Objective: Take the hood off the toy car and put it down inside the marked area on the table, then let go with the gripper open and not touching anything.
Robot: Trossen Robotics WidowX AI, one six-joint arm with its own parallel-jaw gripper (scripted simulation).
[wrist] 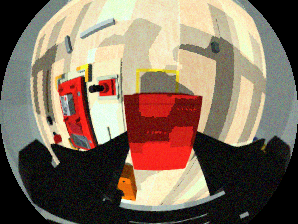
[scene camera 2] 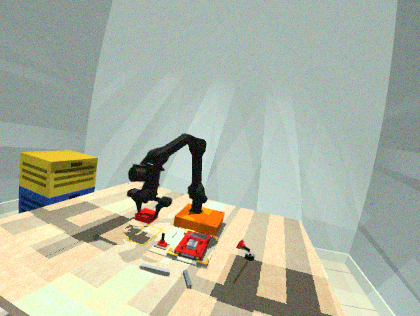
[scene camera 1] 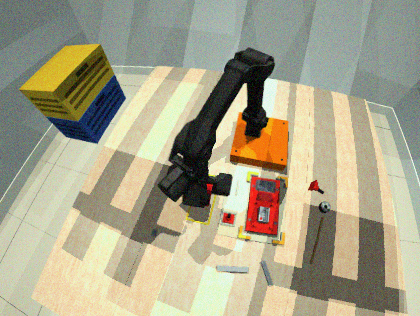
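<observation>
Here is my gripper (scene camera 1: 200,190), and what it carries is a hood (wrist: 162,127).
</observation>
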